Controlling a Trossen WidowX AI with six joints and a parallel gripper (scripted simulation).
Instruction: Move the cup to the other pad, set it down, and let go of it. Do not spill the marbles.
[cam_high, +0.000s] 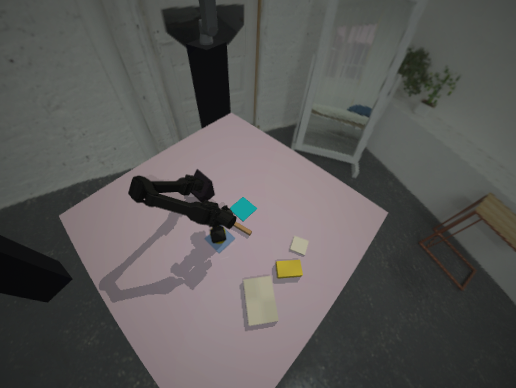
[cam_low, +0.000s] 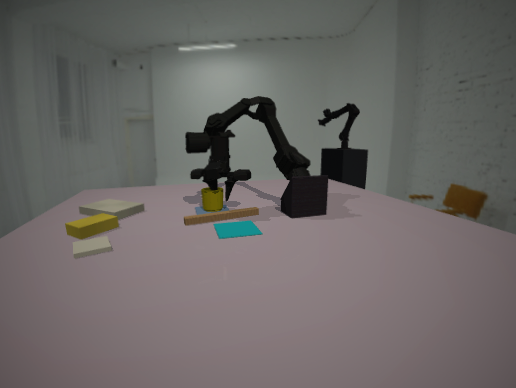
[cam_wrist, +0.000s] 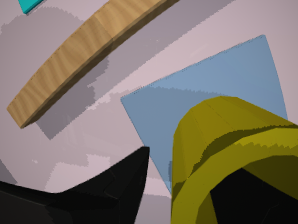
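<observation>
Right now the yellow cup is 2 cm to the right of my gripper tip and 2 cm ahead of it. Also, from my gripper tip: wooden bar (8 cm to the left, 3 cm below, 2 cm ahead); blue pad (4 cm below, 3 cm ahead, 2 cm to the right); cyan pad (18 cm to the left, 4 cm below, 2 cm ahead).
</observation>
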